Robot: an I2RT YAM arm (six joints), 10 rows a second.
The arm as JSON. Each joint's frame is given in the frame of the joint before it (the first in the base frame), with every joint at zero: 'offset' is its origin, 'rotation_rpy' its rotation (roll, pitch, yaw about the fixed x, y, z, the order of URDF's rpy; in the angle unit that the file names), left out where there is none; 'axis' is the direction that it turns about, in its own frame. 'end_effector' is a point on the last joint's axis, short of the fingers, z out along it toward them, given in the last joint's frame.
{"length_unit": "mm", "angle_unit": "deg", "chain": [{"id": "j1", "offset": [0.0, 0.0, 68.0], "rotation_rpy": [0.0, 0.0, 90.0], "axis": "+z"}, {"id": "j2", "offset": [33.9, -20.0, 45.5], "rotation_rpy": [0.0, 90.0, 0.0], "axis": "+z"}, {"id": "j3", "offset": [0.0, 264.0, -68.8], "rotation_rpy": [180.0, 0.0, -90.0], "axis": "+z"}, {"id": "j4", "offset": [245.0, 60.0, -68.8], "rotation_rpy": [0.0, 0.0, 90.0], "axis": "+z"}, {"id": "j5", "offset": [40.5, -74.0, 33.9], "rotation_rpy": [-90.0, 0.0, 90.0], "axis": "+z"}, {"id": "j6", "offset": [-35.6, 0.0, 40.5], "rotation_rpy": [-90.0, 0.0, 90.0], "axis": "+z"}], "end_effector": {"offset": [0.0, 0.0, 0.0], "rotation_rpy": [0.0, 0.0, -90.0]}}
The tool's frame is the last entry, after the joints.
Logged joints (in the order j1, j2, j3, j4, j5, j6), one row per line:
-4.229 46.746 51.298 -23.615 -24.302 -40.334
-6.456 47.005 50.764 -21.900 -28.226 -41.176
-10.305 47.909 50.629 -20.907 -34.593 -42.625
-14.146 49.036 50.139 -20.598 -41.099 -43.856
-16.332 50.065 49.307 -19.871 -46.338 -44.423
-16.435 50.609 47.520 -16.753 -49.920 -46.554
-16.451 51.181 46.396 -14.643 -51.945 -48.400
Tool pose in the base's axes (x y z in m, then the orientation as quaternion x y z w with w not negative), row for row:
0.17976 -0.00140 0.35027 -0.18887 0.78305 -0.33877 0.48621
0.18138 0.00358 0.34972 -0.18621 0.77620 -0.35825 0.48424
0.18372 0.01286 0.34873 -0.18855 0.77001 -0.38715 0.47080
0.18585 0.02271 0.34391 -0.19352 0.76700 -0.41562 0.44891
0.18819 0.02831 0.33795 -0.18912 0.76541 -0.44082 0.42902
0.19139 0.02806 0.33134 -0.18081 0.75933 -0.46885 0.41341
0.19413 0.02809 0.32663 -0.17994 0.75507 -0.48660 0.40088
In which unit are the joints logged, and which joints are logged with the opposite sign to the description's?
The joints are logged in degrees. Opposite sign: j1, j5.
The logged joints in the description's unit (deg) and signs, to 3 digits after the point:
4.229 46.746 51.298 -23.615 24.302 -40.334
6.456 47.005 50.764 -21.900 28.226 -41.176
10.305 47.909 50.629 -20.907 34.593 -42.625
14.146 49.036 50.139 -20.598 41.099 -43.856
16.332 50.065 49.307 -19.871 46.338 -44.423
16.435 50.609 47.520 -16.753 49.920 -46.554
16.451 51.181 46.396 -14.643 51.945 -48.400

